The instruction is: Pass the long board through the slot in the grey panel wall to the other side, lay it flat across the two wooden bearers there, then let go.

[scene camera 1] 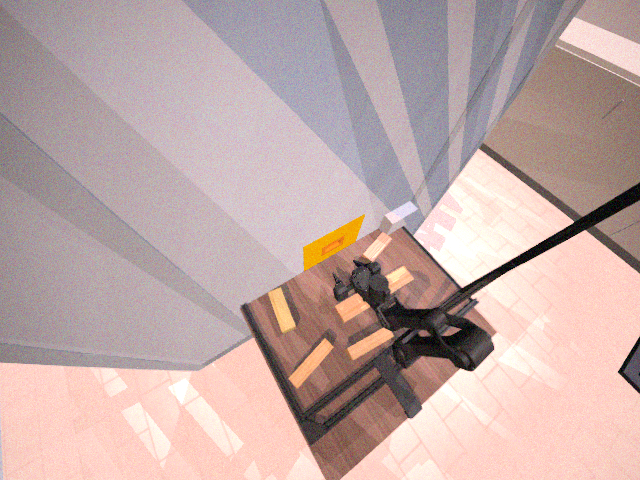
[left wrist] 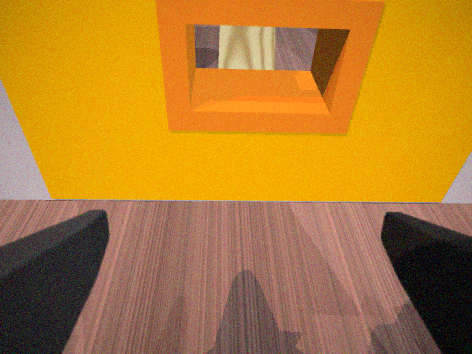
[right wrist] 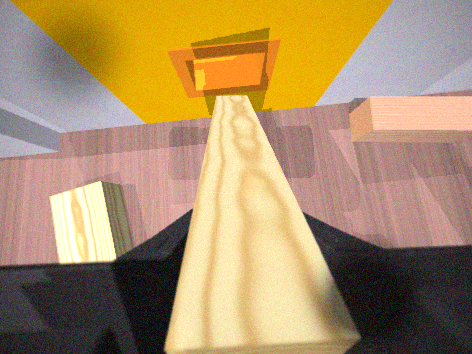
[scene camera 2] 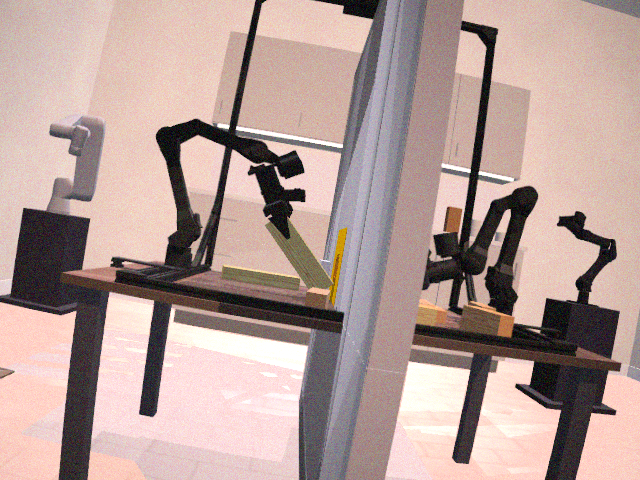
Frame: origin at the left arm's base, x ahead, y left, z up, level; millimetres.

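Seen in the pictures: left gripper, fingertip midpoint: (scene camera 1: 343,266) (left wrist: 248,224); right gripper, fingertip midpoint: (right wrist: 240,208) (scene camera 2: 289,238); left arm's base at its link origin: (scene camera 1: 401,354); right arm's base at its link origin: (scene camera 2: 176,267).
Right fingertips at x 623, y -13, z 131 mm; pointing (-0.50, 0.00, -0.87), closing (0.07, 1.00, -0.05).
Note:
Offsets run from my right fingertips to a thing's top centre. "pt": to the spot under its first point.
The long pale board (scene camera 2: 299,253) (right wrist: 245,200) slopes down toward the grey panel wall (scene camera 1: 232,180) (scene camera 2: 403,206). Its low end is near the yellow plate (scene camera 1: 311,255) (left wrist: 125,165) (right wrist: 150,30), below the orange-rimmed slot @(pt 1 mm left, 192 mm back, 88 mm down) (left wrist: 260,122) (right wrist: 180,73) in the right wrist view; part of it shows through the slot in the left wrist view. My right gripper (scene camera 2: 284,229) (right wrist: 240,208) is shut on its raised part. My left gripper (scene camera 1: 346,270) (left wrist: 248,224) is open and empty, facing the slot across the wall. What look like the bearers @(pt 67 mm left, 411 mm back, 117 mm down) (scene camera 1: 351,308) @(86 mm left, 536 mm back, 87 mm down) (scene camera 1: 370,343) lie parallel to the wall, one partly hidden.
On the left arm's side lie more wooden pieces @(276 mm left, 284 mm back, 100 mm down) (scene camera 1: 281,310) @(277 mm left, 481 mm back, 87 mm down) (scene camera 1: 310,363) @(167 mm right, 272 mm back, 100 mm down) (scene camera 1: 377,246). On the right arm's side, a pale block @(173 mm right, 71 mm ahead, 112 mm down) (scene camera 2: 261,277) (right wrist: 80,225) lies at the picture's left and a pinkish block @(246 mm left, 91 mm back, 106 mm down) (scene camera 2: 316,297) (right wrist: 415,114) near the wall.

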